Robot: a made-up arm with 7 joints. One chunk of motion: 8 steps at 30 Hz.
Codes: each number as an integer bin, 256 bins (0 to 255) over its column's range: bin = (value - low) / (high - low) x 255, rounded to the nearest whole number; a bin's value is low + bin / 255 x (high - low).
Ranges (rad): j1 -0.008..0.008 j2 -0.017..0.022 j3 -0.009..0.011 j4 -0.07..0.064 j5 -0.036..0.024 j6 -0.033..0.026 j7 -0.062..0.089
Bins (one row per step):
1: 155 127 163 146 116 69 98
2: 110 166 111 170 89 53 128
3: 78 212 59 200 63 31 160
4: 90 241 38 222 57 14 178
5: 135 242 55 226 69 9 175
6: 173 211 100 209 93 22 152
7: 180 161 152 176 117 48 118
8: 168 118 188 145 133 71 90
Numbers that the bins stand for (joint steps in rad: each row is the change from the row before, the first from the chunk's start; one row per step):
1: 0.00173 0.00242 0.00378 0.00672 -0.00871 -0.01704 -0.00397
2: -0.00110 0.00839 -0.00029 0.01933 -0.01506 -0.02074 0.01380
3: -0.00311 0.01542 -0.00437 0.03510 -0.02118 -0.02583 0.03275
4: -0.00235 0.01986 -0.00602 0.04666 -0.02259 -0.02976 0.04340
5: 0.00047 0.02001 -0.00469 0.04876 -0.01976 -0.03092 0.04163
6: 0.00285 0.01527 -0.00116 0.03983 -0.01412 -0.02791 0.02801
7: 0.00329 0.00762 0.00292 0.02249 -0.00847 -0.02189 0.00787
8: 0.00254 0.00105 0.00575 0.00620 -0.00471 -0.01657 -0.00871

